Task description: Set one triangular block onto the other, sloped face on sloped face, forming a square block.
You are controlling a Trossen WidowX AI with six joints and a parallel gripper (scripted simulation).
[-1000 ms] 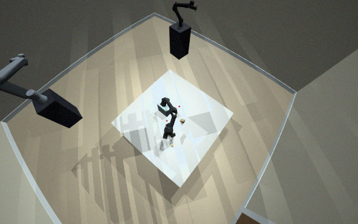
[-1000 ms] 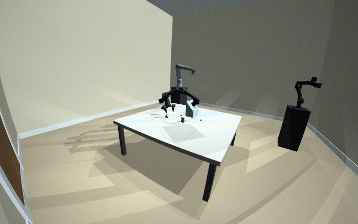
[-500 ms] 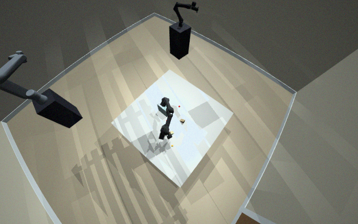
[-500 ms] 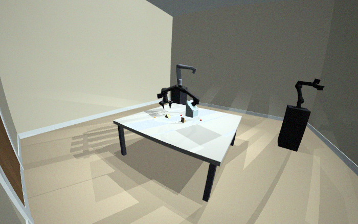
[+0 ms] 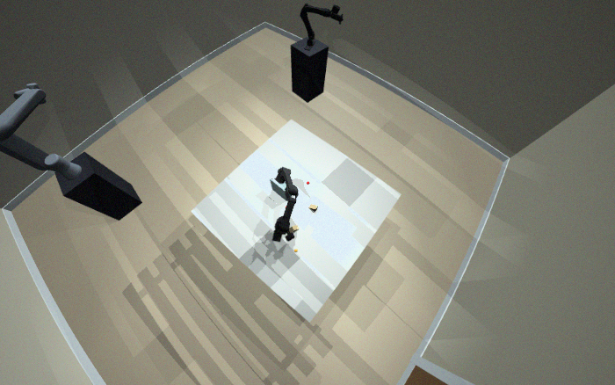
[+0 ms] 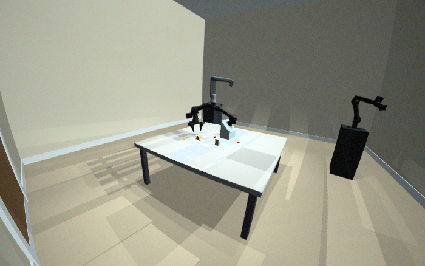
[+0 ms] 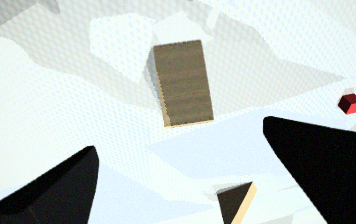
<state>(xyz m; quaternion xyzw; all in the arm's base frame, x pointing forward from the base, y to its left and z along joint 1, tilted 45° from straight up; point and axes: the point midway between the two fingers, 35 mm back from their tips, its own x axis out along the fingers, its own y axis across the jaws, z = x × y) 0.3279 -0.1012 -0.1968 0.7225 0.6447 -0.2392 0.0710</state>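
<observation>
Now: the tan block 3 cm to the left of my gripper tip and 6 cm below it. From my gripper tip the other things lie so: red cube 18 cm behind, 12 cm to the left, 8 cm below; orange cube 14 cm ahead, 7 cm to the right, 8 cm below.
</observation>
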